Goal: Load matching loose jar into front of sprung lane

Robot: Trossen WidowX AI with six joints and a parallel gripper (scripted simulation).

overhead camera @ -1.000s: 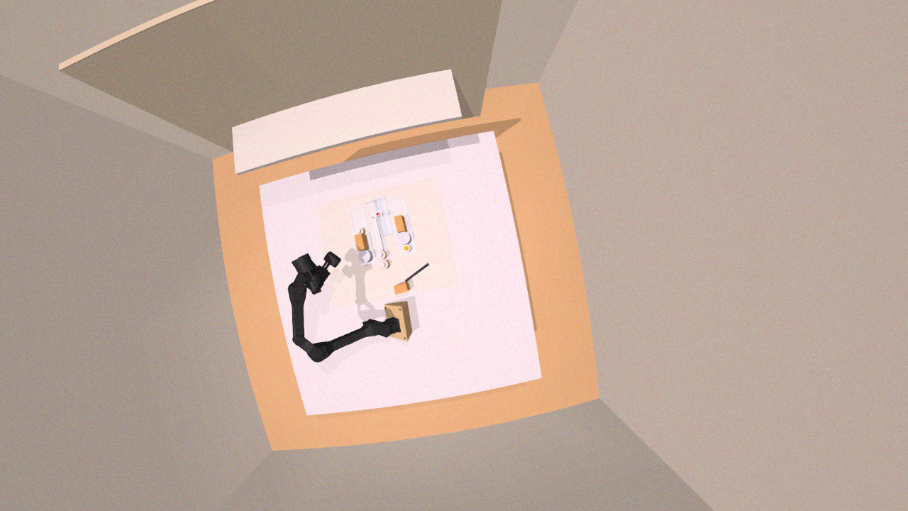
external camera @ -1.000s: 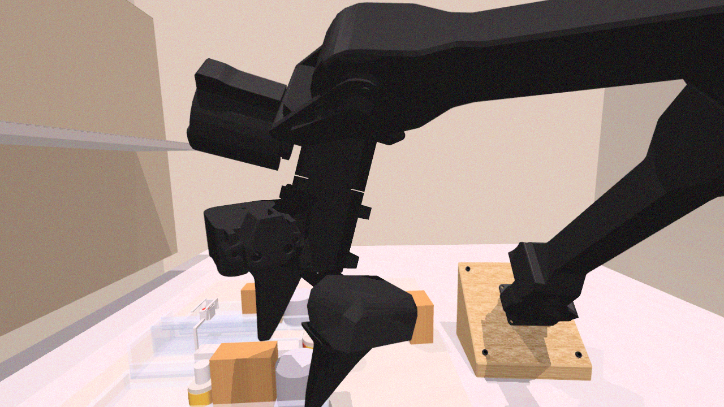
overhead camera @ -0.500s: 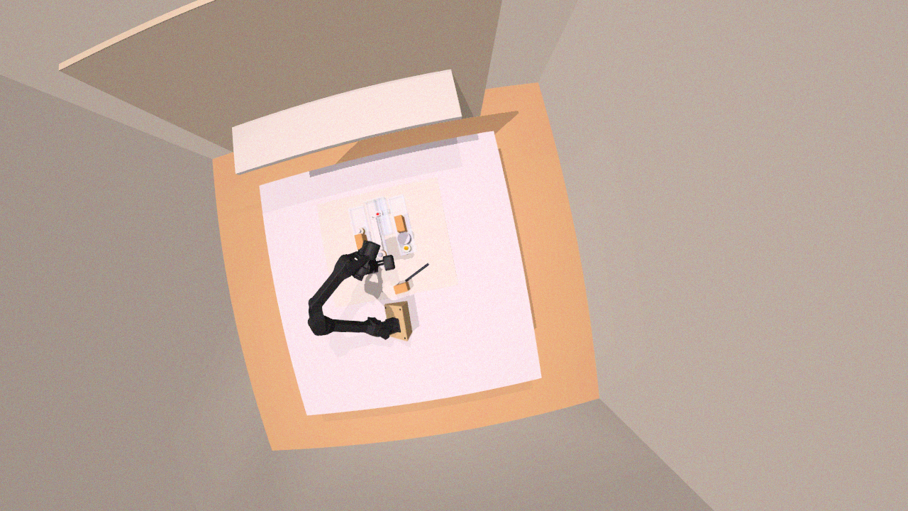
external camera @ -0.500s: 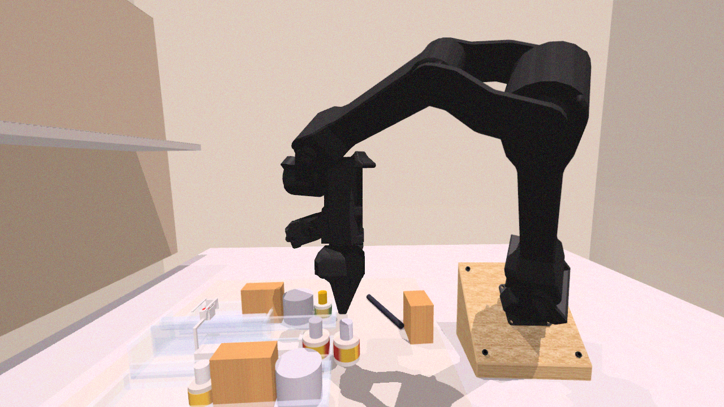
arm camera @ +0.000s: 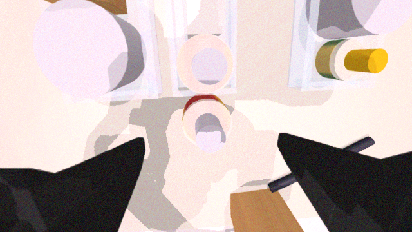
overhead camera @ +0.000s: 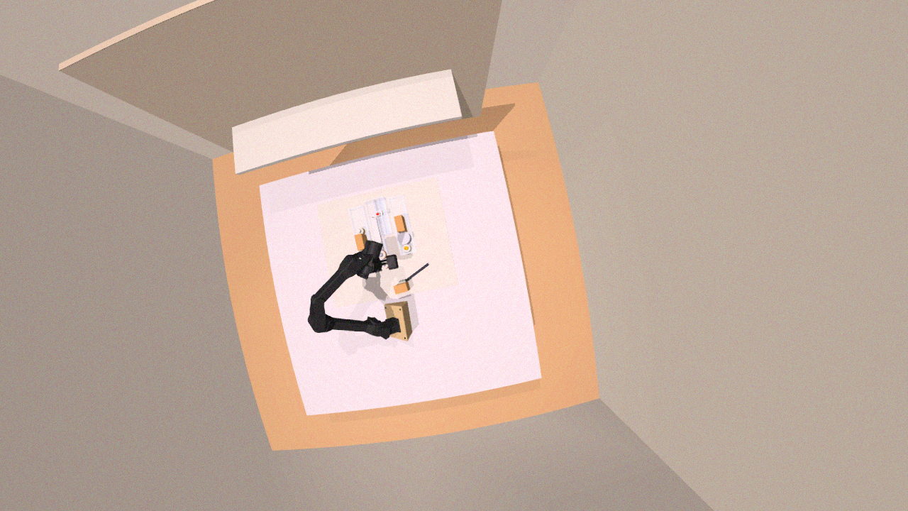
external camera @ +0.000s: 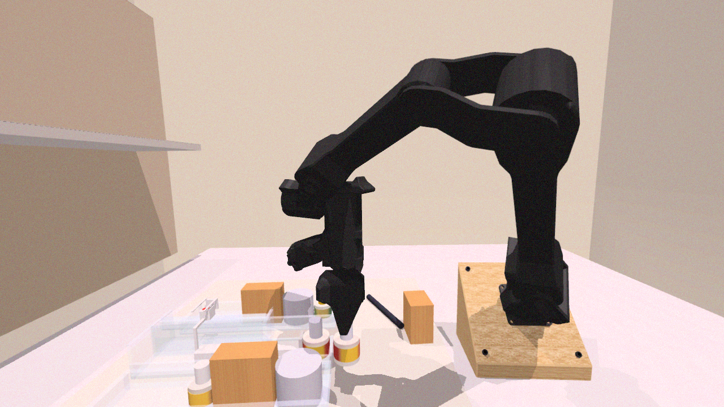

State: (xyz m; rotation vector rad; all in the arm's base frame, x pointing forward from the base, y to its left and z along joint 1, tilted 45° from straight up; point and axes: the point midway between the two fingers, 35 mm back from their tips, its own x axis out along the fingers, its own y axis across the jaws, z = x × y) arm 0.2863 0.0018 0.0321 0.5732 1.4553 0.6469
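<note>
My gripper tip is now 120 mm past the small orange block, 70 mm to the left of it and 30 mm above it. Round my gripper tip: small jar: 180 mm ahead, 100 mm to the left, 40 mm below; then black rod: 60 mm behind, 150 mm to the right, 60 mm below; then white pusher plate: 160 mm ahead, 10 mm to the right, 20 mm below.
</note>
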